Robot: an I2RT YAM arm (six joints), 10 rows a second.
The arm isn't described. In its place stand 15 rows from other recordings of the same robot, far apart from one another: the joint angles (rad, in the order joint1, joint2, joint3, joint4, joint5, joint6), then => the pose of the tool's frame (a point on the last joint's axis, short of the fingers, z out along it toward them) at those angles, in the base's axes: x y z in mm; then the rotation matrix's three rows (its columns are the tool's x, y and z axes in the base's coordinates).
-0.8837, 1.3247, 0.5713, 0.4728, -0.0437, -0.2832 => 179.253 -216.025 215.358; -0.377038 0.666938 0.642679; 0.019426 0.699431 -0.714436; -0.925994 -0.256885 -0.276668
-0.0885, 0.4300, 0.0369, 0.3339, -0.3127, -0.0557 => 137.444 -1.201 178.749; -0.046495 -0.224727 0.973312; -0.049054 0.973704 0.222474; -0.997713 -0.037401 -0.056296
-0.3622, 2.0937, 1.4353, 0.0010, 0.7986, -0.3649 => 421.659 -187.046 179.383; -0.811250 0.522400 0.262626; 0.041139 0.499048 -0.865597; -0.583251 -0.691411 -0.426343
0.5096, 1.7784, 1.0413, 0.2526, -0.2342, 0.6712 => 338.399 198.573 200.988; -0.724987 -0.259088 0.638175; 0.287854 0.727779 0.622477; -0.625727 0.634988 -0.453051
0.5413, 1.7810, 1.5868, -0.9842, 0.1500, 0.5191 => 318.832 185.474 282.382; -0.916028 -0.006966 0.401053; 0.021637 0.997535 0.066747; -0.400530 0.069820 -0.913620
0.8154, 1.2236, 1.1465, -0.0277, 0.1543, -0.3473 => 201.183 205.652 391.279; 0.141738 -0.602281 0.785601; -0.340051 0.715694 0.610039; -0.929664 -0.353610 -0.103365
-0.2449, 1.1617, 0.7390, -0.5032, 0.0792, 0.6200 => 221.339 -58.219 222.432; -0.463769 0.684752 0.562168; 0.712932 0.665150 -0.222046; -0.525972 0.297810 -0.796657
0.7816, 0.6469, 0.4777, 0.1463, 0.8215, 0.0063 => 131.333 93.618 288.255; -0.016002 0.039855 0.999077; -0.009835 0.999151 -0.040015; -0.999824 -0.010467 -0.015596
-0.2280, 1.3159, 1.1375, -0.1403, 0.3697, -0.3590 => 296.135 -81.919 350.955; -0.477251 0.403036 0.780893; -0.225565 0.802666 -0.552130; -0.849325 -0.439646 -0.292162
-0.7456, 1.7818, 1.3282, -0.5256, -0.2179, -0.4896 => 286.208 -253.813 227.944; -0.808023 0.219605 0.546693; 0.121169 0.970040 -0.210572; -0.576556 -0.103905 -0.810424
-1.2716, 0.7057, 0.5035, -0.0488, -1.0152, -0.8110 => 76.351 -144.914 271.256; -0.239967 0.127003 0.962438; -0.519361 0.820800 -0.237806; -0.820171 -0.556918 -0.131004
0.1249, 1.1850, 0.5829, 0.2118, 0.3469, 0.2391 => 255.465 19.876 227.893; -0.320626 0.278673 0.905285; 0.184214 0.955839 -0.228992; -0.929120 0.093345 -0.357802
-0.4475, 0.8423, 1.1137, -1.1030, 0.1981, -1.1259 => 120.980 -65.839 353.495; -0.777574 -0.367362 0.510317; -0.608448 0.644358 -0.463242; -0.158650 -0.670707 -0.724557
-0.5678, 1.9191, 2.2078, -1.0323, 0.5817, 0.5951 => 330.291 -233.883 418.689; -0.029583 0.974369 0.223002; 0.574437 0.199151 -0.793953; -0.818014 0.104613 -0.565605
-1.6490, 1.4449, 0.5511, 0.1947, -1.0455, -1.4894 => 10.597 -259.025 162.923; -0.545758 0.094963 0.832544; -0.566804 0.689931 -0.450253; -0.617156 -0.717619 -0.322710
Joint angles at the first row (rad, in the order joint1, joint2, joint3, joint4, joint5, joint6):
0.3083, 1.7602, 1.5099, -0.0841, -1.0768, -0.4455
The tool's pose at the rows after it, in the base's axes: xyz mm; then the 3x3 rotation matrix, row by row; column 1 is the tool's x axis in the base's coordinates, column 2 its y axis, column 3 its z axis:
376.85 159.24 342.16; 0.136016 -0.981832 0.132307; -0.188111 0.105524 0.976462; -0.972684 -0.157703 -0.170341
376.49 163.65 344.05; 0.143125 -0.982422 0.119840; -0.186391 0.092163 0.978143; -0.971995 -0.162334 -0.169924
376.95 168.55 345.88; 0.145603 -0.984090 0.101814; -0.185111 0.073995 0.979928; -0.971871 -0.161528 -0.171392
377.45 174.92 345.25; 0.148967 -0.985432 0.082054; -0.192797 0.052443 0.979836; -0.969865 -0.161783 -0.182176
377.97 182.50 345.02; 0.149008 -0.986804 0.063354; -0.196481 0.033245 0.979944; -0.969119 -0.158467 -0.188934
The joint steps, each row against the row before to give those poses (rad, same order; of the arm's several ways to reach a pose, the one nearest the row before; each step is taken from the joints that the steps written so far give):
0.0145, 0.0061, 0.0270, -0.0596, -0.0077, -0.0483
0.0104, 0.0059, 0.0148, -0.0096, -0.0023, -0.0059
0.0106, 0.0114, 0.0237, -0.0208, -0.0067, -0.0081
0.0140, 0.0163, 0.0262, -0.0369, -0.0018, -0.0255
0.0166, 0.0171, 0.0257, -0.0244, 0.0003, -0.0114

